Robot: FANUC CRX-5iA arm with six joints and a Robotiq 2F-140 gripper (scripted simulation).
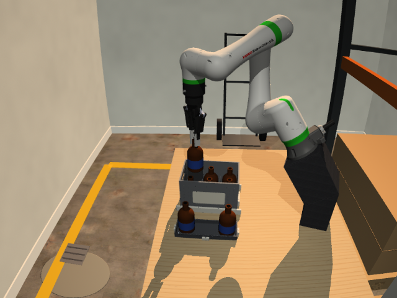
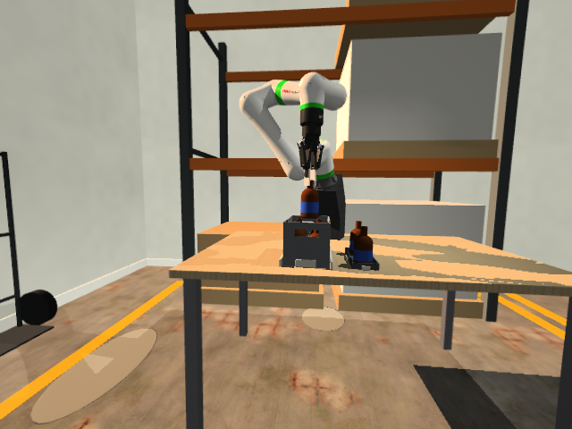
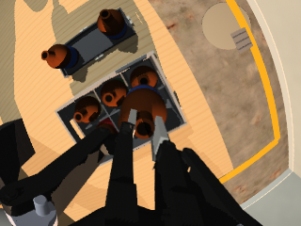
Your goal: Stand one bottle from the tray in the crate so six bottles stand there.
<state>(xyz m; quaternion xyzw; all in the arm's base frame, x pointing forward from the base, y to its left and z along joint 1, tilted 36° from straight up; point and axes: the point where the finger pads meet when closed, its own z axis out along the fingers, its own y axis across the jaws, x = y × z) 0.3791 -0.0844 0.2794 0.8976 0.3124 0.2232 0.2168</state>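
Right now my hand is 9 cm above the glass bottle. Also, from my hand: tray 2 cm behind, 23 cm to the left, 34 cm below; then grey crate 7 cm behind, 1 cm to the left, 27 cm below.
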